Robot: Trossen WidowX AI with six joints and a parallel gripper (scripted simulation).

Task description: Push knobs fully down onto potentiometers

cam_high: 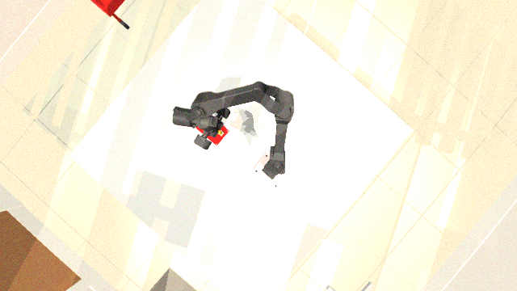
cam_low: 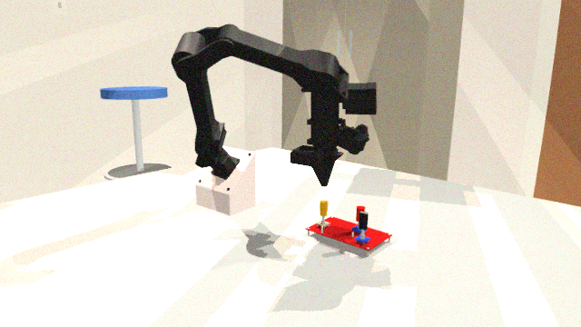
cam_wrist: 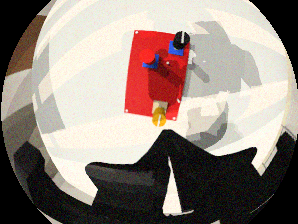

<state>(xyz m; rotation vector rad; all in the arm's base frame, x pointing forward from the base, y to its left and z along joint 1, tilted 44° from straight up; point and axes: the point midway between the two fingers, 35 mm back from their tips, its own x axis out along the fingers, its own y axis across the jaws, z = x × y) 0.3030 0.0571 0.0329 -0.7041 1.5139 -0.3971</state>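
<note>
Right now the yellow knob is 5 cm below my gripper tip and 1 cm to the left of it. Round my gripper tip: black knob (10 cm ahead, 5 cm below).
</note>
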